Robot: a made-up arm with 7 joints. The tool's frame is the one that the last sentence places. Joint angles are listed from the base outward.
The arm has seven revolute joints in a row. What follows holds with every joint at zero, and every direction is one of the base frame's.
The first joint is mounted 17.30 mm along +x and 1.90 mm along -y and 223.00 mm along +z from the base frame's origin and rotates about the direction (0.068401, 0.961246, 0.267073), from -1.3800 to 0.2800 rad.
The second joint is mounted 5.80 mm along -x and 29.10 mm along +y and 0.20 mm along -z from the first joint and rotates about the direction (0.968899, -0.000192, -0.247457), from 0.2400 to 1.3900 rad.
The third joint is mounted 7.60 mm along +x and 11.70 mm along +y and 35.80 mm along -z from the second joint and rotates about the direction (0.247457, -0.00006, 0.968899), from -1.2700 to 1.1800 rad.
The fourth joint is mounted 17.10 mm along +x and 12.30 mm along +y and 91.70 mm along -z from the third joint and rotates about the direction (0.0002, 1, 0.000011), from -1.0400 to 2.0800 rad.
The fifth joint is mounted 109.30 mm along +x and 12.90 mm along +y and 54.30 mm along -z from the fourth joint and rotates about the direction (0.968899, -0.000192, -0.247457), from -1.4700 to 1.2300 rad.
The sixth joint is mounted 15.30 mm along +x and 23.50 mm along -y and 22.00 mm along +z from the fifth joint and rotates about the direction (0.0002, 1, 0.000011), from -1.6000 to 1.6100 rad.
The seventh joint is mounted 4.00 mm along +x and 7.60 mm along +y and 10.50 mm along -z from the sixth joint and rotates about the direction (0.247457, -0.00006, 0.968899), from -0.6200 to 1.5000 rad.
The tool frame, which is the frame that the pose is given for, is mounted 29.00 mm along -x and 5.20 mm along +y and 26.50 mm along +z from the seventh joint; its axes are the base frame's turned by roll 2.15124, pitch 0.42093 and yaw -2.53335 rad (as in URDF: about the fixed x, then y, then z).
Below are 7 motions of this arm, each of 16 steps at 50 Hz.
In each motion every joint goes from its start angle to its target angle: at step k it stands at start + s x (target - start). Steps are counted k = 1, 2, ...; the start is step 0. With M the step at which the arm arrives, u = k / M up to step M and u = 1 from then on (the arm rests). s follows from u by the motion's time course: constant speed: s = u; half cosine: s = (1 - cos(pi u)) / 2; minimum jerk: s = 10 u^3 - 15 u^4 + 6 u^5.
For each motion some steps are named. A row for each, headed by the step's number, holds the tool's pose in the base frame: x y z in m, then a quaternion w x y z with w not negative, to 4 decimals.
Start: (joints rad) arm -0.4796 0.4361 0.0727 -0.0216 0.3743 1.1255 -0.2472
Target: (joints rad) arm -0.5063 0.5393 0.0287 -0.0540 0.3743 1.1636 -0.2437
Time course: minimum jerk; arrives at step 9
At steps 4, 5, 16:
4: 0.2143 0.0649 0.1922 0.1370 0.2292 -0.5513 -0.7904
5: 0.2143 0.0643 0.1946 0.1325 0.2323 -0.5430 -0.7960
16: 0.2143 0.0631 0.1991 0.1240 0.2383 -0.5268 -0.8064

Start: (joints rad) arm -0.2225 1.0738 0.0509 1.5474 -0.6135 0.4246 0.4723
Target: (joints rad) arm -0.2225 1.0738 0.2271 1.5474 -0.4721 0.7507 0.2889
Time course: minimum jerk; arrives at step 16
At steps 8, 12, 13, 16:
8: 0.1059 0.2459 0.1525 0.6644 0.3715 -0.1078 -0.6395
12: 0.1045 0.2508 0.1557 0.7126 0.3371 -0.1346 -0.6004
13: 0.1043 0.2515 0.1561 0.7190 0.3324 -0.1382 -0.5945
16: 0.1041 0.2522 0.1564 0.7247 0.3283 -0.1415 -0.5891

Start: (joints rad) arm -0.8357 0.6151 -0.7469 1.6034 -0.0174 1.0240 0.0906
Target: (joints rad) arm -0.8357 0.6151 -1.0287 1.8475 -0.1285 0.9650 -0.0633
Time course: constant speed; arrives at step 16
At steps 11, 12, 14, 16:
11: 0.2023 0.1245 0.0811 0.5097 -0.0526 -0.0241 -0.8584
12: 0.2013 0.1258 0.0812 0.5130 -0.0534 -0.0198 -0.8565
14: 0.1995 0.1283 0.0818 0.5193 -0.0543 -0.0113 -0.8528
16: 0.1977 0.1308 0.0826 0.5254 -0.0544 -0.0028 -0.8491

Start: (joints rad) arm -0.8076 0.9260 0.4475 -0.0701 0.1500 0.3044 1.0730
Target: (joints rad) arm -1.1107 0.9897 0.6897 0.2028 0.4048 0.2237 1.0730
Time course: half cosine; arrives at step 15
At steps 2, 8, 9, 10, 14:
2: 0.1931 0.1093 0.2956 0.1662 -0.9300 0.0235 0.3271
8: 0.1861 0.1319 0.3202 0.1202 -0.9542 -0.0601 0.2674
9: 0.1841 0.1365 0.3246 0.1090 -0.9575 -0.0746 0.2562
10: 0.1819 0.1409 0.3284 0.0981 -0.9603 -0.0873 0.2461
14: 0.1760 0.1516 0.3369 0.0690 -0.9656 -0.1160 0.2221

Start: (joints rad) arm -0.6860 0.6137 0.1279 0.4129 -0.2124 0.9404 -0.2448
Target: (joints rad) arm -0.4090 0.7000 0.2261 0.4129 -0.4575 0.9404 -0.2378
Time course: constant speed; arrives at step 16
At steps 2, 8, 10, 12, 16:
2: 0.2253 0.1324 0.2134 0.2058 0.2083 -0.7335 -0.6133
8: 0.2152 0.1499 0.2025 0.2514 0.2067 -0.7399 -0.5888
10: 0.2115 0.1556 0.1992 0.2661 0.2068 -0.7413 -0.5805
12: 0.2076 0.1611 0.1961 0.2804 0.2073 -0.7423 -0.5721
16: 0.1992 0.1719 0.1905 0.3082 0.2093 -0.7434 -0.5554

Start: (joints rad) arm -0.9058 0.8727 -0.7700 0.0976 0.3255 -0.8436 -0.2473
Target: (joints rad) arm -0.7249 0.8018 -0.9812 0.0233 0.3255 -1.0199 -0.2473
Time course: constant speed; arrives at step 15
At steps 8, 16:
8: 0.2119 0.0347 0.1458 0.8358 0.1741 0.4135 0.3165
16: 0.1972 0.0262 0.1191 0.8292 0.2142 0.4609 0.2328

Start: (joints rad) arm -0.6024 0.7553 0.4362 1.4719 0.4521 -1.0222 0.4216
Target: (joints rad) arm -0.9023 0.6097 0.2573 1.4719 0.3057 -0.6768 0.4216
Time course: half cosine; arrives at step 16
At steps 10, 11, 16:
10: 0.1698 0.1507 0.1028 0.1397 -0.5556 0.4540 0.6824
11: 0.1751 0.1464 0.1054 0.1343 -0.5559 0.4591 0.6798
16: 0.1881 0.1353 0.1132 0.1215 -0.5554 0.4723 0.6736

